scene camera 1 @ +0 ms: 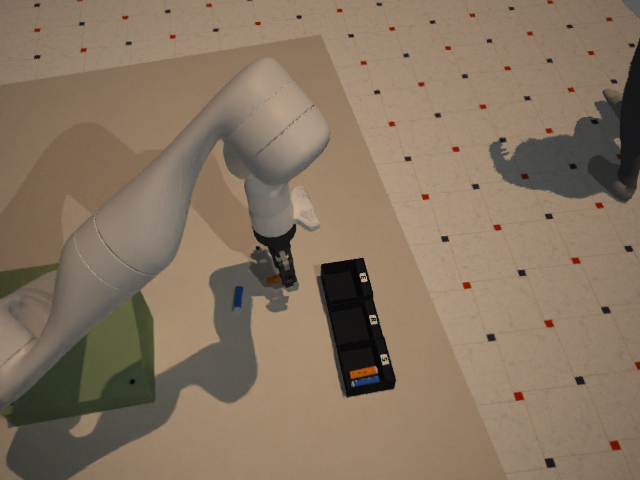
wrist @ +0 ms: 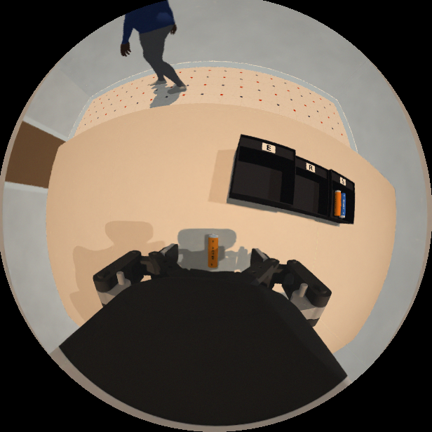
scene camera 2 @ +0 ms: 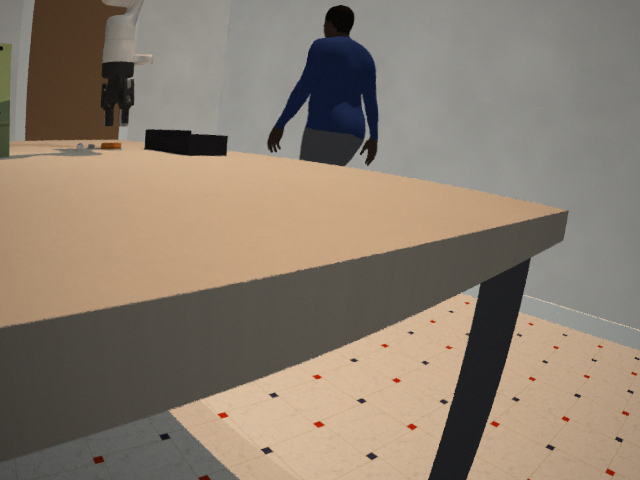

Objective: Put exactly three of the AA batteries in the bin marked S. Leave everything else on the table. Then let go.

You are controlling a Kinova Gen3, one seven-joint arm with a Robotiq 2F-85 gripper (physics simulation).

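Places are measured from the arm's base along level axes (x right, y ahead, z up), in metres.
Where they show: gripper, fingertip midpoint: point(scene camera 2: 115, 126).
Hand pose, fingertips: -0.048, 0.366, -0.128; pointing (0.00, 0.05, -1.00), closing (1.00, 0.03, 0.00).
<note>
Things, the pixels of their centre, and the offset from my fingertips, as dx, dy, dz. "spot": a spot on its surface instead.
- orange AA battery, body centre: point(scene camera 1: 279, 277) point(scene camera 2: 111, 145) -0.003, -0.007, -0.046
- blue AA battery, body centre: point(scene camera 1: 238, 299) point(scene camera 2: 79, 146) +0.023, -0.094, -0.046
- Bin S, surface spot: point(scene camera 1: 387, 375) spot: +0.259, +0.123, -0.018
- orange battery, body centre: point(scene camera 1: 363, 372) +0.235, +0.089, -0.039
- blue battery, body centre: point(scene camera 1: 365, 382) +0.252, +0.085, -0.039
- Compartments R, body centre: point(scene camera 1: 355, 323) point(scene camera 2: 181, 141) +0.143, +0.103, -0.030
- E, surface spot: point(scene camera 1: 342, 285) spot: +0.048, +0.107, -0.046
- small dark item, body centre: point(scene camera 1: 257, 249) point(scene camera 2: 91, 145) -0.084, -0.032, -0.049
My gripper point(scene camera 1: 289, 284) point(scene camera 2: 116, 124) point(wrist: 214, 254) is open and empty, its fingers above the table and on either side of an orange AA battery point(scene camera 1: 273, 279) point(scene camera 2: 111, 146) point(wrist: 213, 245) that lies on the table below them. A blue AA battery point(scene camera 1: 238, 297) point(scene camera 2: 80, 147) lies farther left in scene camera 1; it does not show in the wrist view. Bin S point(scene camera 1: 387, 375) point(wrist: 350, 202), the end compartment of the black row, holds one orange battery point(scene camera 1: 363, 372) point(wrist: 338, 203) and one blue battery point(scene camera 1: 365, 382) point(wrist: 343, 205), side by side.
Compartments R point(scene camera 1: 351, 323) point(wrist: 306, 192) and E point(scene camera 1: 342, 285) point(wrist: 257, 180) hold no battery. A small dark item point(scene camera 1: 257, 248) point(scene camera 2: 91, 146) lies near the loose orange battery. A green container point(scene camera 1: 147, 361) point(scene camera 2: 4, 103) stands at the left. A person point(scene camera 2: 338, 82) point(wrist: 154, 45) stands beyond the table.
</note>
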